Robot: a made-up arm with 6 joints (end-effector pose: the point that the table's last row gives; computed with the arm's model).
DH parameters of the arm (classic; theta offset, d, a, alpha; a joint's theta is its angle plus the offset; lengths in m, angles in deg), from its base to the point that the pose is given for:
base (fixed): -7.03 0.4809 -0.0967 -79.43
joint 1: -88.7 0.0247 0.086 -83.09
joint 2: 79.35 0.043 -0.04 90
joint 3: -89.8 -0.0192 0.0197 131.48
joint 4: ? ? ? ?
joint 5: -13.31 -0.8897 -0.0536 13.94
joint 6: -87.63 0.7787 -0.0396 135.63
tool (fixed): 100.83 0.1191 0 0
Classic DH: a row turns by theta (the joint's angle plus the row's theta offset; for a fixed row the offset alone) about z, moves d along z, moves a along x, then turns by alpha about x.
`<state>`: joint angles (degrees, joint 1 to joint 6).
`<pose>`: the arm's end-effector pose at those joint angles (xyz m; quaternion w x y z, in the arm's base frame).
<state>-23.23 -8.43 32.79 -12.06 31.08 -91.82</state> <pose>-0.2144 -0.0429 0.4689 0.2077 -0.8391 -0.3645 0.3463</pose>
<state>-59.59 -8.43 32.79 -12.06 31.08 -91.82</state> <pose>-0.1920 -0.0335 0.4041 0.0747 -0.9313 -0.3485 0.0754</pose>
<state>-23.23 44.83 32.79 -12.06 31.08 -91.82</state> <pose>-0.1951 0.0302 0.4347 0.4614 -0.6110 -0.6199 0.1716</pose>
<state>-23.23 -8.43 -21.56 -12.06 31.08 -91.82</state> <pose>-0.2080 0.1240 0.4333 0.4342 -0.8954 -0.0544 0.0815</pose>
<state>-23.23 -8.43 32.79 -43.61 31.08 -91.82</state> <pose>-0.1335 -0.0808 0.4425 0.0794 -0.7665 -0.5805 0.2630</pose>
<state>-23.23 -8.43 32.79 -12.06 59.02 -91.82</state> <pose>-0.1924 -0.0623 0.4387 0.4010 -0.7129 -0.3982 0.4152</pose>
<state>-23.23 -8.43 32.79 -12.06 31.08 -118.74</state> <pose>-0.1898 -0.0779 0.4651 0.0214 -0.9205 -0.2639 0.2874</pose>
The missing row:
joint 4: -86.69 0.1611 -0.0006 76.57
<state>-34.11 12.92 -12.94 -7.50 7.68 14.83</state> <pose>-0.3172 0.1875 0.5910 0.7539 -0.2688 -0.5982 -0.0376</pose>
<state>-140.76 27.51 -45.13 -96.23 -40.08 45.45</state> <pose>0.1694 0.2196 0.4691 0.5949 0.4248 0.5749 0.3676</pose>
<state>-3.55 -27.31 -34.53 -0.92 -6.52 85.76</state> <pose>-0.1869 0.2764 0.6287 0.8311 -0.1459 -0.5150 -0.1509</pose>
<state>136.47 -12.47 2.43 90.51 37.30 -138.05</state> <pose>0.0750 0.2049 0.4767 0.5225 -0.3485 -0.3219 -0.7085</pose>
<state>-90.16 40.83 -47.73 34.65 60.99 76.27</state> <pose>-0.3159 0.1587 0.3327 0.0905 0.8428 -0.3847 -0.3654</pose>
